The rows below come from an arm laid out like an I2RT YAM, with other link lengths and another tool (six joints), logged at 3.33 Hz.
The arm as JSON. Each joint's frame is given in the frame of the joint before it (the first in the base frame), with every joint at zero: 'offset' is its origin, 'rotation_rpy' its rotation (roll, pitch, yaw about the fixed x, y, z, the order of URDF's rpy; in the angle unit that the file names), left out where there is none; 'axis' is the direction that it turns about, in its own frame. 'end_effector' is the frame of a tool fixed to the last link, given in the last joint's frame.
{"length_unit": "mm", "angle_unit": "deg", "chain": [
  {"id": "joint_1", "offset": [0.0, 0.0, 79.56], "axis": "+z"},
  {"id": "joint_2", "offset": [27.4, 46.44, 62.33], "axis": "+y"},
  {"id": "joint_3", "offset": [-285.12, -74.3, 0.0], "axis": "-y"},
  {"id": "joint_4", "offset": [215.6, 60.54, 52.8], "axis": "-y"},
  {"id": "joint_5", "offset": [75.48, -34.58, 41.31], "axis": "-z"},
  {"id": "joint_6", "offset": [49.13, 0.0, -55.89], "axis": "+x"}
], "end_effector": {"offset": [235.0, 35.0, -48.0], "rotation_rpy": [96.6, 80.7, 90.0]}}
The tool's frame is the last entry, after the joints.
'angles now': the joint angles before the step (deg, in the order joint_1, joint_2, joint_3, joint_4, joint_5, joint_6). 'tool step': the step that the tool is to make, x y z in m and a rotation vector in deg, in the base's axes. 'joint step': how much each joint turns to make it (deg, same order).
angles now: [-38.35 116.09 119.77 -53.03 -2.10 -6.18]
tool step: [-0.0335 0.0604 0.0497 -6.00 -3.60 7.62]
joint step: [2.92 -19.21 -18.59 5.62 -1.35 -5.23]
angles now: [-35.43 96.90 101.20 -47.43 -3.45 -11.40]
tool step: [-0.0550 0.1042 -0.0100 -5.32 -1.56 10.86]
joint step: [9.37 -24.01 -27.43 7.29 1.36 -3.83]
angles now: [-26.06 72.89 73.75 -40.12 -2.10 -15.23]
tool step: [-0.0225 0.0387 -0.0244 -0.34 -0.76 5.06]
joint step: [2.86 -8.72 -11.87 3.91 -1.72 -1.38]
